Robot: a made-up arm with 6 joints.
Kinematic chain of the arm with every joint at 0, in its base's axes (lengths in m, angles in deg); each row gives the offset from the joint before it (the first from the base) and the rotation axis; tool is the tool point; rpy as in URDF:
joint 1: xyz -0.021 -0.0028 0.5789 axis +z
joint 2: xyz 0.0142 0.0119 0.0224 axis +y
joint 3: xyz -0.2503 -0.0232 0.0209 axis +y
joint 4: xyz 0.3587 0.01 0.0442 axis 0.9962 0 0.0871
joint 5: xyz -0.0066 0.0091 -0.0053 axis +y
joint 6: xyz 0.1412 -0.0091 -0.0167 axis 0.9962 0 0.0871
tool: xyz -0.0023 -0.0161 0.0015 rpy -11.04 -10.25 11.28
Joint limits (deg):
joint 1: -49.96..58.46
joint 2: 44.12..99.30
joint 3: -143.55..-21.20
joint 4: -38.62..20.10
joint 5: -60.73..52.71
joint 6: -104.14..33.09
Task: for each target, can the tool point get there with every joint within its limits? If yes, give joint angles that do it. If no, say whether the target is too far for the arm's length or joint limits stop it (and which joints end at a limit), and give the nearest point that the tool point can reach.
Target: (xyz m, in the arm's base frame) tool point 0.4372 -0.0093 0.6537
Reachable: yes | joints 7.26 88.99 -65.39 -34.13 27.90 -12.95
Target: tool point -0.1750 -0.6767 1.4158
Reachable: no: too far | nearest point -0.1680 -0.3337 1.2058 | short by 0.402 m
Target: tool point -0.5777 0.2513 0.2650
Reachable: no: joint limits stop it (at a limit: joint 1, joint 2, joint 3, joint 4, joint 5, joint 6) | nearest point -0.0059 0.1095 0.4080 | short by 0.606 m
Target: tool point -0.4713 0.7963 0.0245
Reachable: no: too far | nearest point 0.0748 0.2746 0.4416 | short by 0.863 m
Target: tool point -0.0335 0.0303 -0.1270
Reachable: no: joint limits stop it (at a limit: joint 1, joint 2, joint 3, joint 6) | nearest point 0.0530 0.1281 0.3706 | short by 0.514 m
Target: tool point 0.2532 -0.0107 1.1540
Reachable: yes | joints -1.13 59.70 -94.49 -25.57 -7.87 -77.23
